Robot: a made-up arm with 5 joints.
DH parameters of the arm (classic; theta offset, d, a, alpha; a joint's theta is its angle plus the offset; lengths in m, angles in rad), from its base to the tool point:
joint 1: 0 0.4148 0 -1.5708
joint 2: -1.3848 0 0.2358 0
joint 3: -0.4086 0 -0.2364 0
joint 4: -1.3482 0 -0.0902 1.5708
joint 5: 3.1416 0.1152 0 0
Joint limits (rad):
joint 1: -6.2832..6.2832
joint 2: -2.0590..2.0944
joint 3: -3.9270..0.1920
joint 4: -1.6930..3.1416
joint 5: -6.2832..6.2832
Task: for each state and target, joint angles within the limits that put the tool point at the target. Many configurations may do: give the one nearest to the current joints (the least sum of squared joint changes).
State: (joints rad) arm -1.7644 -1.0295 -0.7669 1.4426 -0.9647
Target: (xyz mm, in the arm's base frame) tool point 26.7 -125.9 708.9
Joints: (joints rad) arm -1.3618 -1.0985 -1.0201 1.3133 -0.9647
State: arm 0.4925 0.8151 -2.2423 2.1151 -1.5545
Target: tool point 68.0 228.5 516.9
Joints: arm 1.2815 0.2505 -1.5875 2.7322 -1.5545
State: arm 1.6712 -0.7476 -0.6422 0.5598 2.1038
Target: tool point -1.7 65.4 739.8
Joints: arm 1.5968 -1.4315 -0.6844 0.5856 2.1038
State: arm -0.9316 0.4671 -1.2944 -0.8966 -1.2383
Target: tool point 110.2 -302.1 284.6
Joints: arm -1.2210 0.7022 -0.4738 -0.8399 -1.2383
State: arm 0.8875 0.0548 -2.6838 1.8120 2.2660
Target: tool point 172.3 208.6 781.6
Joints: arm 0.8804 0.0090 -2.4857 2.1339 2.2660
